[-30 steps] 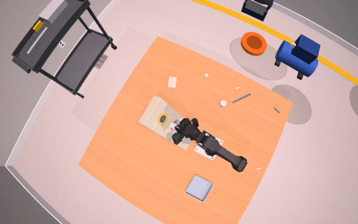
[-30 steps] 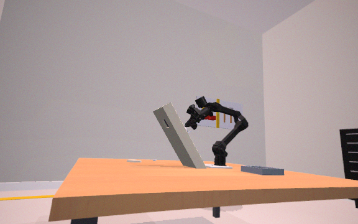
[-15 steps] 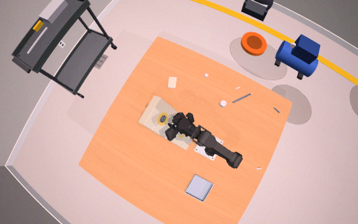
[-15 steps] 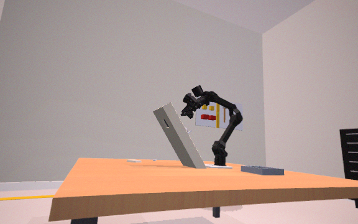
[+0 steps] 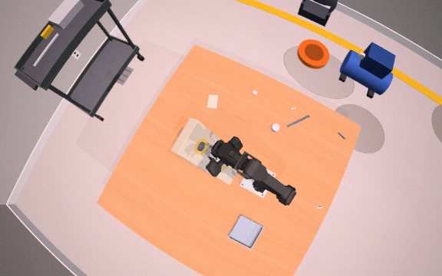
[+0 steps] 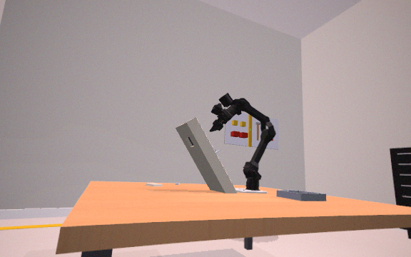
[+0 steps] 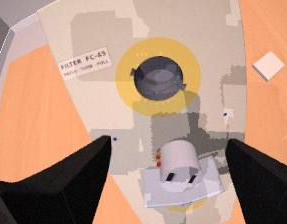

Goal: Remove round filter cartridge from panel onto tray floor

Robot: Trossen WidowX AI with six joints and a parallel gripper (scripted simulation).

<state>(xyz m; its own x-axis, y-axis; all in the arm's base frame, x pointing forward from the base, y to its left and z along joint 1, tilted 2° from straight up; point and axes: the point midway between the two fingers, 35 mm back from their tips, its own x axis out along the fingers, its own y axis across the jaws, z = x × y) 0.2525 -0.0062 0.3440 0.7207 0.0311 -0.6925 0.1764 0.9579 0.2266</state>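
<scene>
The round filter cartridge is 12 cm below my gripper tip. The rest, counted from my gripper tip: white card 22 cm ahead, 31 cm to the right, 32 cm below; white knob 20 cm behind, 34 cm to the right, 31 cm below; grey tray 34 cm behind, 28 cm to the left, 32 cm below.
</scene>
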